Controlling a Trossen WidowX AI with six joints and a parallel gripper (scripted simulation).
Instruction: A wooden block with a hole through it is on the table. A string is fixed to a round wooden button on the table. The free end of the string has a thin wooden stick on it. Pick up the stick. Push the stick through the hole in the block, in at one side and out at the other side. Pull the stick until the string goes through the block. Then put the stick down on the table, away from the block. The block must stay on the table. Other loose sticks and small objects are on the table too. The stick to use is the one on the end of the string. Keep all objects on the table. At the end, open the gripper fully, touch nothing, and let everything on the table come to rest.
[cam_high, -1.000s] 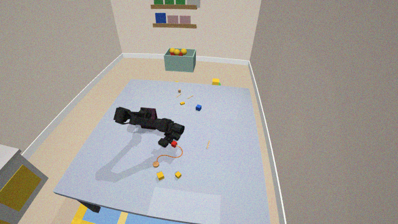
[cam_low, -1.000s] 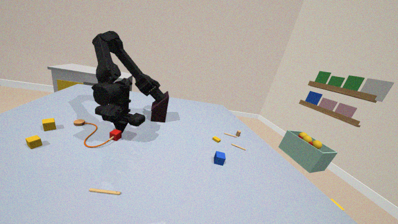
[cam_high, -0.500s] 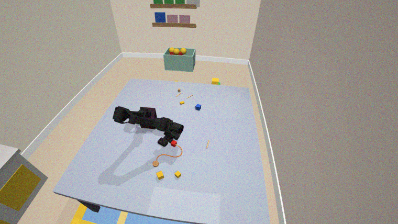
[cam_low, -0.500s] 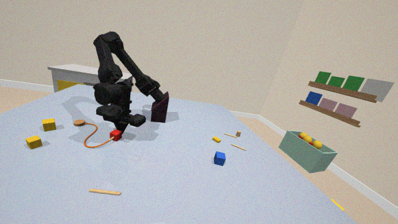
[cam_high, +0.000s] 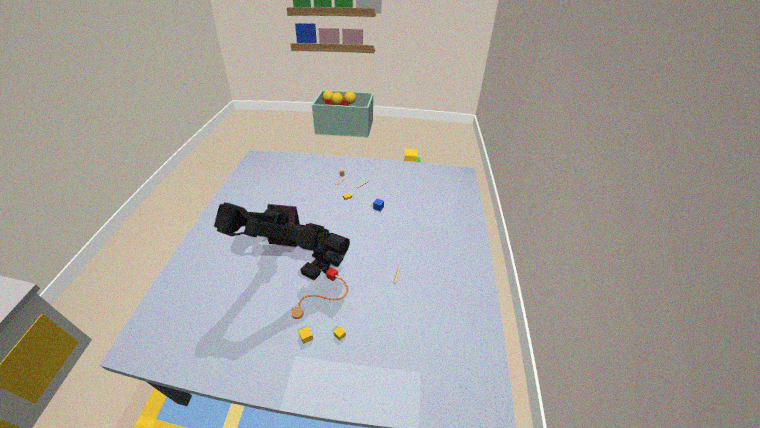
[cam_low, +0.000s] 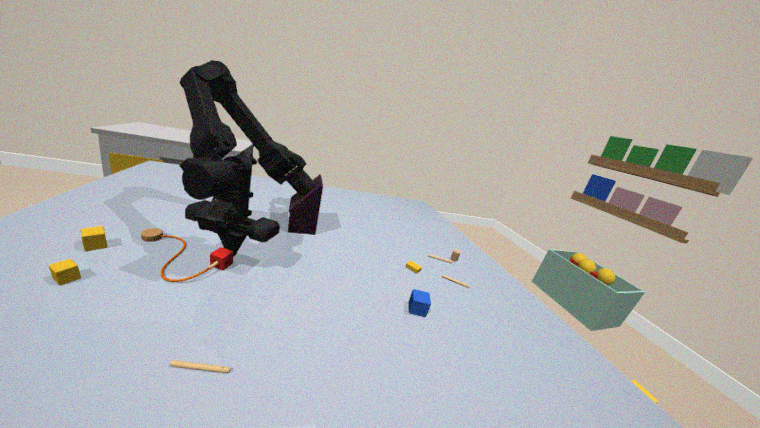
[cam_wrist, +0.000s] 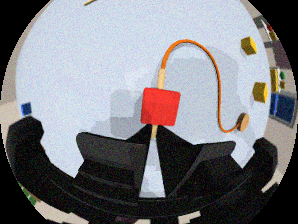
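Right now the red block is 30 mm ahead of my gripper tip, 10 mm to the right of it and 10 mm above it. Also, from my gripper tip: blue cube 150 mm ahead, 390 mm to the left, 10 mm above; small yellow piece 450 mm to the left; round wooden button 60 mm behind, 180 mm to the right.
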